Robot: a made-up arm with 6 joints.
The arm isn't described. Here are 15 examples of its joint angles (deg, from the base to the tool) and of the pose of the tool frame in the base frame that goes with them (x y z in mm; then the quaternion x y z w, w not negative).
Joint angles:
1: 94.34 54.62 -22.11 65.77 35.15 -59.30
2: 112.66 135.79 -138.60 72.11 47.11 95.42
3: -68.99 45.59 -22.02 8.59 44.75 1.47
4: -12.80 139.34 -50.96 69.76 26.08 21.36
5: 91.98 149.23 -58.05 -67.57 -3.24 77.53
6: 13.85 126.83 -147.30 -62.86 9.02 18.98
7: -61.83 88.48 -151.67 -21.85 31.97 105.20
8: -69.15 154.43 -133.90 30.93 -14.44 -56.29
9: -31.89 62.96 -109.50 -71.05 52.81 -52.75
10: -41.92 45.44 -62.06 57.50 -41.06 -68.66
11: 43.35 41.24 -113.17 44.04 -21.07 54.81
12: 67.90 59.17 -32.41 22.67 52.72 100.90
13: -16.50 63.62 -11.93 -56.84 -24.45 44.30
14: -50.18 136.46 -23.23 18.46 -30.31 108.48
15: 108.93 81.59 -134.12 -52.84 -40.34 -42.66
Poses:
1: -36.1 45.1 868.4 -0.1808 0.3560 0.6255 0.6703
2: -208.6 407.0 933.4 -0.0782 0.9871 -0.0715 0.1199
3: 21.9 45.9 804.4 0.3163 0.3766 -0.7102 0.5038
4: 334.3 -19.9 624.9 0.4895 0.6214 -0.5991 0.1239
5: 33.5 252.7 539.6 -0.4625 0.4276 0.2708 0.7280
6: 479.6 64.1 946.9 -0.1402 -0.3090 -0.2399 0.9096
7: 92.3 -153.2 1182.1 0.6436 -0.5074 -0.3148 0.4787
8: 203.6 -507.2 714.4 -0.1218 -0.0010 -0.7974 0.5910
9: -4.1 -114.0 1091.4 -0.6384 0.1148 -0.6721 0.3572
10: -7.9 -43.4 1078.5 0.0145 -0.4344 -0.7416 0.5111
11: -141.4 -134.8 1185.4 0.8246 0.0003 0.5173 0.2289
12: -15.7 65.6 859.1 0.2028 0.7738 -0.4099 0.4383
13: 50.4 -3.1 764.5 0.0619 0.2219 -0.2519 0.9399
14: 161.9 -161.9 605.0 -0.6662 -0.0384 0.7216 0.1844
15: -40.3 135.1 1210.5 0.4317 -0.7802 0.1074 0.4397
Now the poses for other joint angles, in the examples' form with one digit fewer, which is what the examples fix.
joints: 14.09 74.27 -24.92 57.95 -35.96 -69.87
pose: 185 5 849 -0.147 0.083 -0.382 0.909
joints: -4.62 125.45 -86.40 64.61 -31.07 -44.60
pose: 462 -65 799 0.176 0.072 -0.565 0.803
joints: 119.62 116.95 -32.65 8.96 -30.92 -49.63
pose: -108 228 685 -0.389 -0.141 0.689 0.595
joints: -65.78 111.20 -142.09 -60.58 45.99 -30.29
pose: 69 -352 1009 -0.482 0.214 -0.787 0.321
